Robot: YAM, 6 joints.
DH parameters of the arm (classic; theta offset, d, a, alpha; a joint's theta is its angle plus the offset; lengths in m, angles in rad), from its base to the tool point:
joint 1: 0 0.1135 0.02 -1.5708
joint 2: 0 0 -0.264 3.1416
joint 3: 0.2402 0 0.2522 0
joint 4: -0.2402 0 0.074 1.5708
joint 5: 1.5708 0 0 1.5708
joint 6: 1.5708 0.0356 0 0
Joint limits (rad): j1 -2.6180..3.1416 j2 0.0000..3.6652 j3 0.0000..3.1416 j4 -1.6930..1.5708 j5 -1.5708..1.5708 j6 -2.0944..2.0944
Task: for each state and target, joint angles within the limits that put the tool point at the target. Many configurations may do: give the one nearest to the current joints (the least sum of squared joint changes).
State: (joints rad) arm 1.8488 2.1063 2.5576 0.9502 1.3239 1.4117
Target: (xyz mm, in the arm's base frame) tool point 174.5 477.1 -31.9
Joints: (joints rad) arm 1.2896 2.8550 1.7216 0.8310 1.4289 1.4117
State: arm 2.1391 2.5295 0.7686 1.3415 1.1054 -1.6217
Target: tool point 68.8 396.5 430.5
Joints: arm 1.4747 1.8918 1.5977 1.3425 1.0266 -1.6217
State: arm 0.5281 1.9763 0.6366 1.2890 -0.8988 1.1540
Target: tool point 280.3 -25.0 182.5
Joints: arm -0.1870 1.6641 0.4426 1.3857 -0.8844 1.1540
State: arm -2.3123 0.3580 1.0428 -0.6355 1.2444 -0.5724
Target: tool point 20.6 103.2 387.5
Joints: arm -2.1004 0.0065 1.0707 -0.7091 1.3055 -0.5724
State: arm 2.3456 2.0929 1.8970 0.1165 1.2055 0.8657
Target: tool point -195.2 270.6 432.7
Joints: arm 2.2994 1.5109 1.5091 -0.0454 1.3238 0.8657
